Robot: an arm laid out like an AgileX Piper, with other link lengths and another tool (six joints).
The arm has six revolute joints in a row. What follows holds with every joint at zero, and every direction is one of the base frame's.
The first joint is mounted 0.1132 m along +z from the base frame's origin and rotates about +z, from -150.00 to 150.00 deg.
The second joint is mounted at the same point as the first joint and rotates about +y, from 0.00 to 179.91 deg.
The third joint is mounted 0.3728 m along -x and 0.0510 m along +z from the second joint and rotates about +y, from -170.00 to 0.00 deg.
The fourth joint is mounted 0.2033 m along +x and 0.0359 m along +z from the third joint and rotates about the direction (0.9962, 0, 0.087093), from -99.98 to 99.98 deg.
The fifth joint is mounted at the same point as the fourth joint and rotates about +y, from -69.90 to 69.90 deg.
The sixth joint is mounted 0.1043 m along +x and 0.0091 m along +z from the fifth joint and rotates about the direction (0.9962, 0, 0.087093), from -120.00 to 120.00 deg.
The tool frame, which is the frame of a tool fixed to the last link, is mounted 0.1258 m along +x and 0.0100 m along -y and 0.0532 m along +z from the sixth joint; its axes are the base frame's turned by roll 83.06, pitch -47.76 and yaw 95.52 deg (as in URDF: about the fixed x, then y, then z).
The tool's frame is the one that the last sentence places.
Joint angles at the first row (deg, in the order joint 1, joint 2, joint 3, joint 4, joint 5, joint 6):
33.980 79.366 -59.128 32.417 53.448 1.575
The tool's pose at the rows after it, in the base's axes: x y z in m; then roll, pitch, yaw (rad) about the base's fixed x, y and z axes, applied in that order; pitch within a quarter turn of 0, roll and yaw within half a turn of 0:
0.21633 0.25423 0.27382 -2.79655 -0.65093 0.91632
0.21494 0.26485 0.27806 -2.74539 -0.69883 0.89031
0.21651 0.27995 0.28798 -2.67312 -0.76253 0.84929
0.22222 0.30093 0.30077 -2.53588 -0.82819 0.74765
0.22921 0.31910 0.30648 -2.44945 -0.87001 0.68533
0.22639 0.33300 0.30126 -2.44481 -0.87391 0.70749
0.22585 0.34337 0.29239 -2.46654 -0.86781 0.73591
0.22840 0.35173 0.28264 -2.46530 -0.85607 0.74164
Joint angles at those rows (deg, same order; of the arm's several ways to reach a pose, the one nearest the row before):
33.104 79.365 -56.897 40.486 50.537 -4.260
33.107 79.542 -55.458 46.088 48.877 -8.610
33.105 80.239 -54.840 53.392 47.674 -14.129
33.167 82.081 -54.574 63.818 47.019 -20.861
34.133 84.323 -54.574 71.324 46.042 -26.558
36.410 85.987 -54.551 73.429 44.854 -28.820
38.549 87.543 -54.508 74.183 42.879 -29.953
39.490 89.432 -54.433 75.682 42.076 -31.610

